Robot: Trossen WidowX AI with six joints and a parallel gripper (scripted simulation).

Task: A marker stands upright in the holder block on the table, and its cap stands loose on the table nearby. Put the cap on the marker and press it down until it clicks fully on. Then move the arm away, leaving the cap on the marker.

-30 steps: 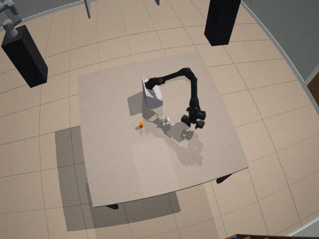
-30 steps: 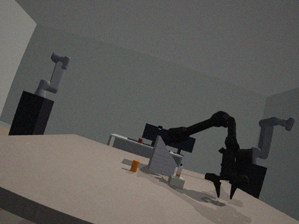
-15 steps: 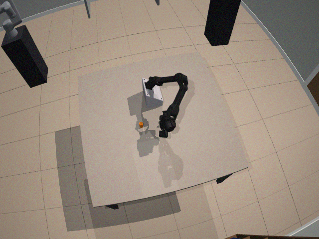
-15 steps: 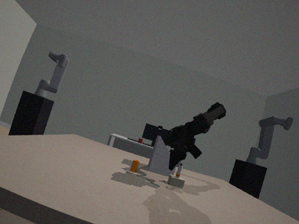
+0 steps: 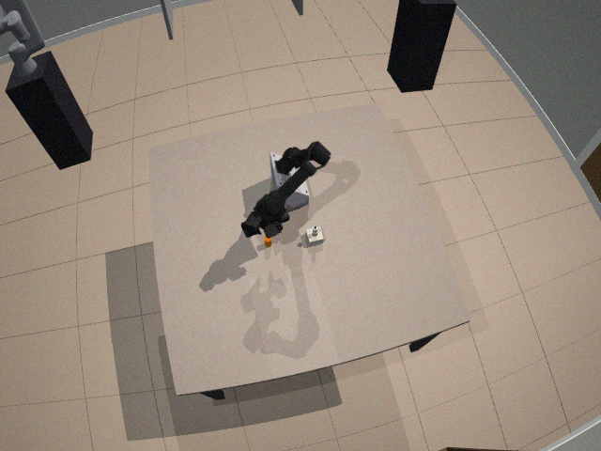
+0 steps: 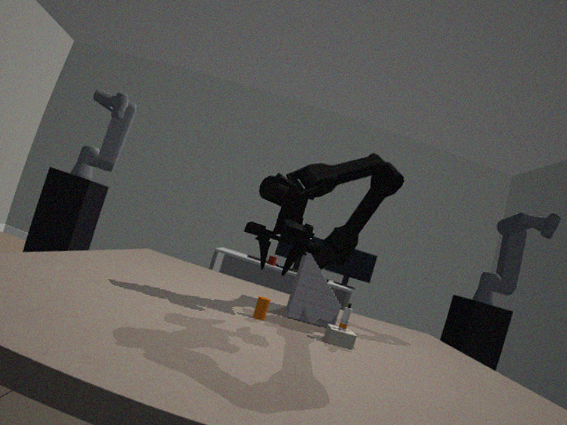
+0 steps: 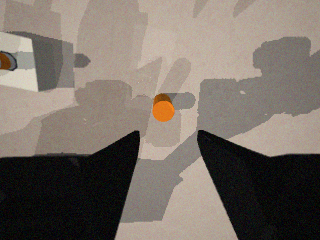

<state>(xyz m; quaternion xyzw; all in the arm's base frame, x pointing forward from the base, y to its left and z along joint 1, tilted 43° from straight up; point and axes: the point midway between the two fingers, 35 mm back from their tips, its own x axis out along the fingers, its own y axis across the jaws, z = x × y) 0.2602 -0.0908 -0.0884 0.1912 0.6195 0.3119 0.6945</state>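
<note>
My gripper tip is 90 mm above the orange cap. The rest, counted from my gripper tip: white holder block 20 mm ahead, 200 mm to the left, 100 mm below.
</note>
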